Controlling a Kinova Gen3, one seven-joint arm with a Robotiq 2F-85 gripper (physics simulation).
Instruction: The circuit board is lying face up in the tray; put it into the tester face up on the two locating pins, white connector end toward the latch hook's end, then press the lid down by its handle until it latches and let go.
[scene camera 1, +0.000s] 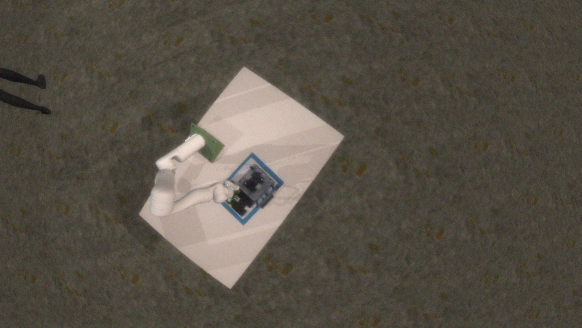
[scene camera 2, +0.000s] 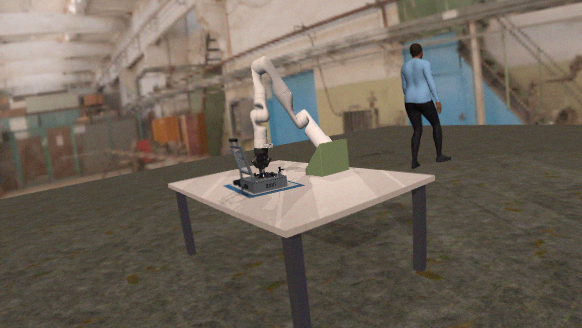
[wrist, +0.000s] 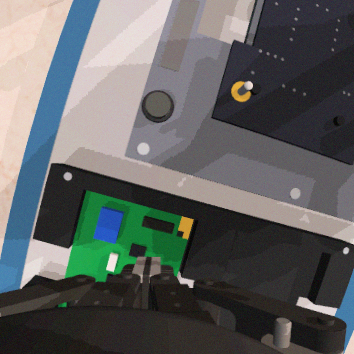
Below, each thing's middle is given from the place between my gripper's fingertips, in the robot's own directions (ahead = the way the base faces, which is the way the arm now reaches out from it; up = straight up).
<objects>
Right now the locating pin (wrist: 285, 85) is 7 cm ahead of my hand, 15 cm to the left of it and 3 cm above it.
</objects>
